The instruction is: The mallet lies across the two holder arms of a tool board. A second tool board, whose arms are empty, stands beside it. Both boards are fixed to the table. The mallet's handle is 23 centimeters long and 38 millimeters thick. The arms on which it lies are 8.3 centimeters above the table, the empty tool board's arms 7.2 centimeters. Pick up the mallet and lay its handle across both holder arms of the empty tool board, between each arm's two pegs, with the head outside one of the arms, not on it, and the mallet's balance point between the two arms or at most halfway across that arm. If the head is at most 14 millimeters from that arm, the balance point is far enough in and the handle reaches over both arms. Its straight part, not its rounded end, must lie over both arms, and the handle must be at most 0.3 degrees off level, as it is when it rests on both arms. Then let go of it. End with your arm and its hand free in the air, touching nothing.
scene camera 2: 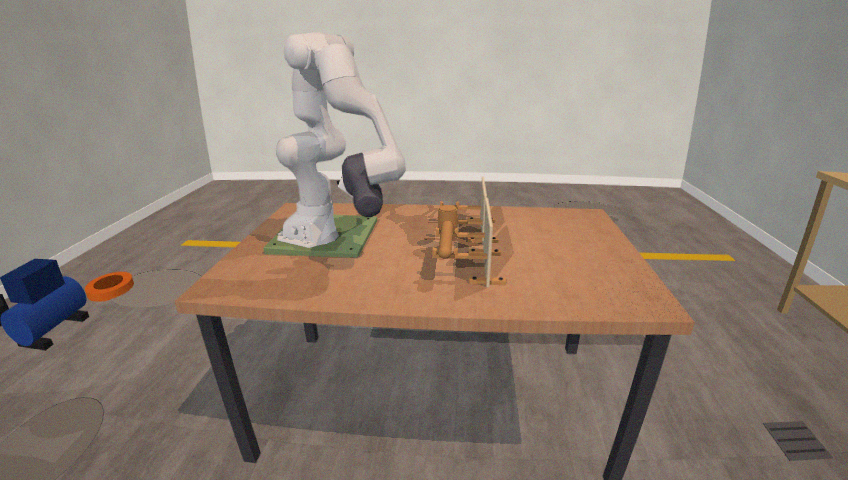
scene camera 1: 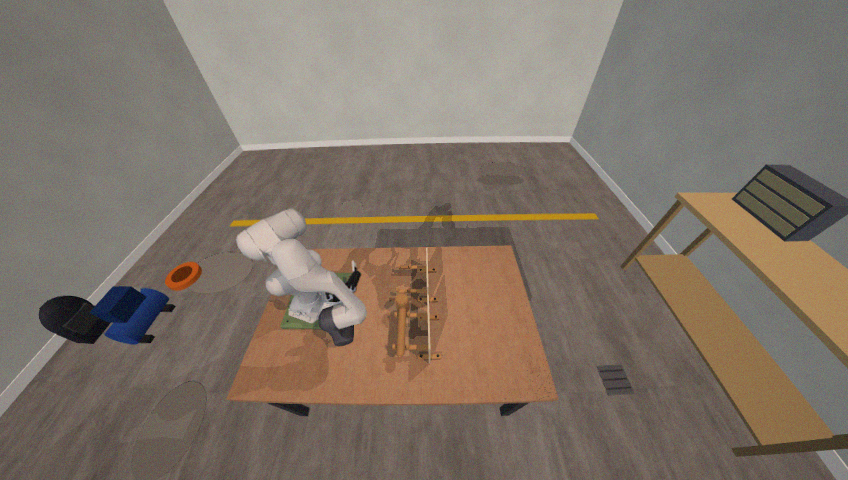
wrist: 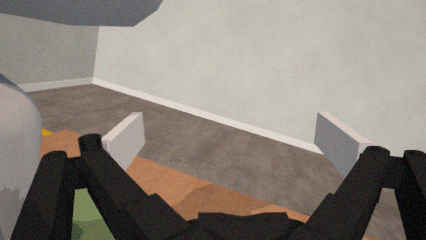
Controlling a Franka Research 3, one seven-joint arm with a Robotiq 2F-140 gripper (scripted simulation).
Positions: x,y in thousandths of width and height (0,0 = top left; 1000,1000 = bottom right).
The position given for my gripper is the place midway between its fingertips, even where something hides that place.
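Observation:
My gripper (wrist: 539,535) is visible. A mallet (scene camera 2: 528,447) is visible too; in the wrist view it is out of frame. Also present: a tool board (scene camera 2: 573,528).

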